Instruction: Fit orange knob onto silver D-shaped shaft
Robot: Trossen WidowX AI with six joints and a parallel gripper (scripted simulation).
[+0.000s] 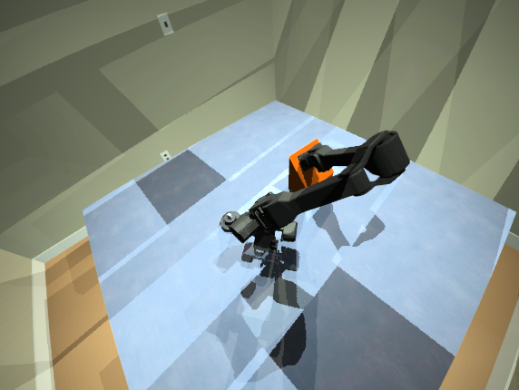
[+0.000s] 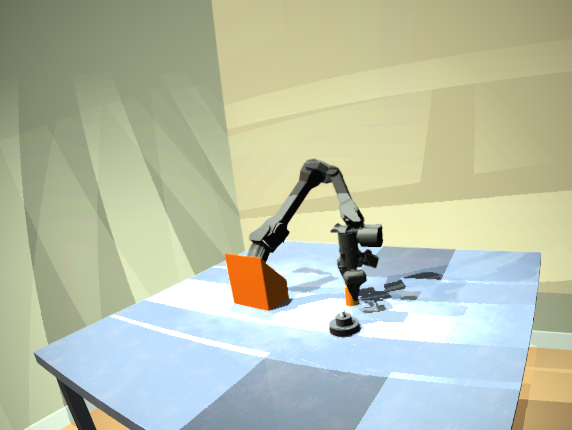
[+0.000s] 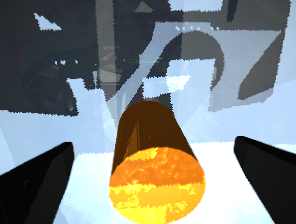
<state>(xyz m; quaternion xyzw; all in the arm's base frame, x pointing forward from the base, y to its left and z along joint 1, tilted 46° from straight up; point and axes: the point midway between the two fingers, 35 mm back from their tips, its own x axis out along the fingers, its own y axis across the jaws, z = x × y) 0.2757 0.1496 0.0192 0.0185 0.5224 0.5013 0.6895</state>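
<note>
My gripper tip is 10 mm below the orange knob. Round my gripper tip: round pedestal: 70 mm ahead, 150 mm to the right.
</note>
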